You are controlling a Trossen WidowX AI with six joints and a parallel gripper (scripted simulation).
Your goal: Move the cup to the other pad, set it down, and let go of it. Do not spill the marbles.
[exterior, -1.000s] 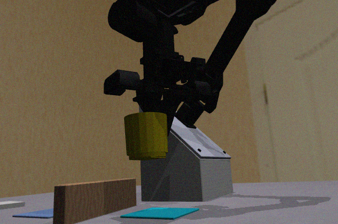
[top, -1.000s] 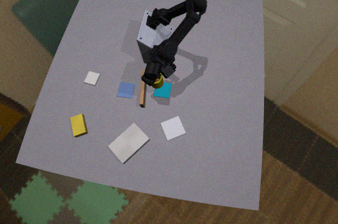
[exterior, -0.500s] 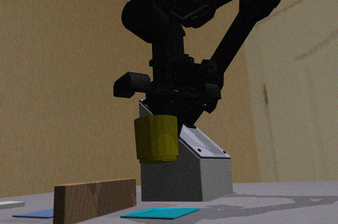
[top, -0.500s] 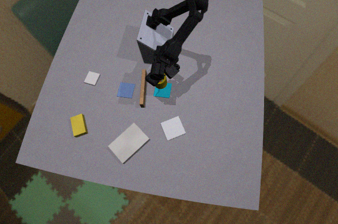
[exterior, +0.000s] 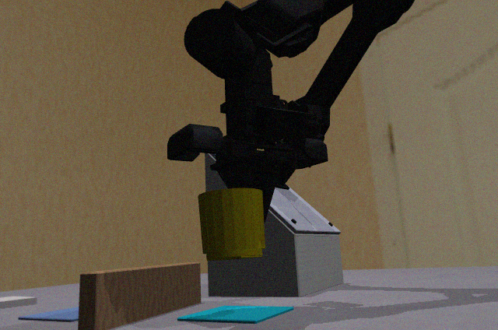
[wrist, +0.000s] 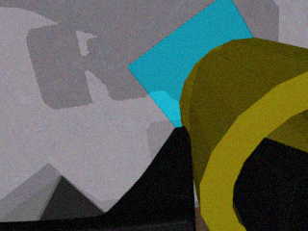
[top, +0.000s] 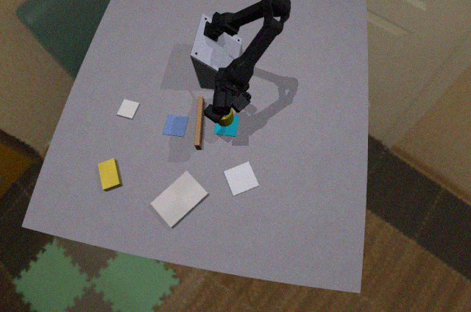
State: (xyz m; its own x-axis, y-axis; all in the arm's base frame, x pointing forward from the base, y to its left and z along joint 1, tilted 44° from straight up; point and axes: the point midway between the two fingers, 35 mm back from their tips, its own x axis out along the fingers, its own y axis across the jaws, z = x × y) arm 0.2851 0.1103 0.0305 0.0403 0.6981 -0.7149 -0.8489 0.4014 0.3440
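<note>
My gripper tip is now 20 mm short of the cyan pad, 20 mm to the left of it and 100 mm above it. The rest, counted from my gripper tip: wooden bar 30 mm ahead, 120 mm to the right, 80 mm below; yellow cup 20 mm ahead, 20 mm to the right.
</note>
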